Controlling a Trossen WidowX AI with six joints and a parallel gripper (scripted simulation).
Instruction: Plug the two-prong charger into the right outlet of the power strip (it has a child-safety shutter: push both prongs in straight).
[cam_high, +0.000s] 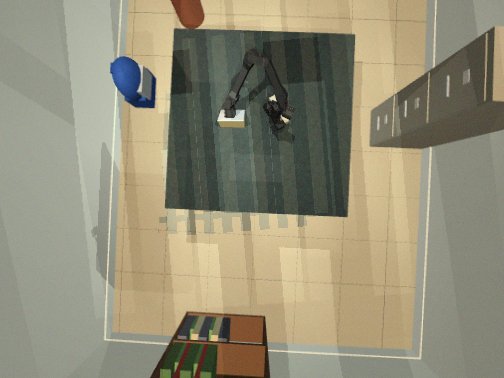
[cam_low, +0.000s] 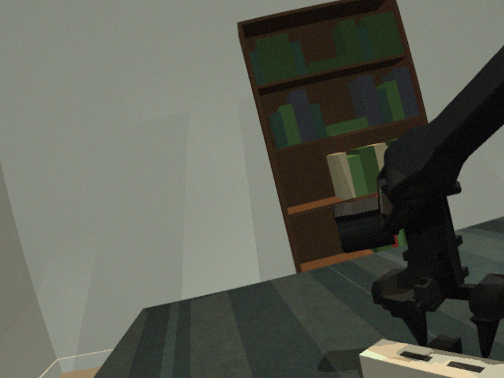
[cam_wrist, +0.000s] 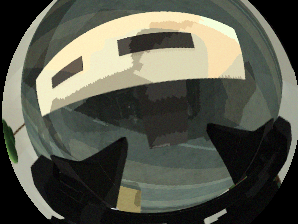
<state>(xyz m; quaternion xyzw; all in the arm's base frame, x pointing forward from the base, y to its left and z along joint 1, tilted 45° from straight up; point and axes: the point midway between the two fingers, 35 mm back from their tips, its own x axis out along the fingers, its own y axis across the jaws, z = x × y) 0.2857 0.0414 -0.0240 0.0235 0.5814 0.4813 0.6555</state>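
My gripper tip is now 4 cm short of the dark charger, 3 cm to the right of it and 1 cm below it.
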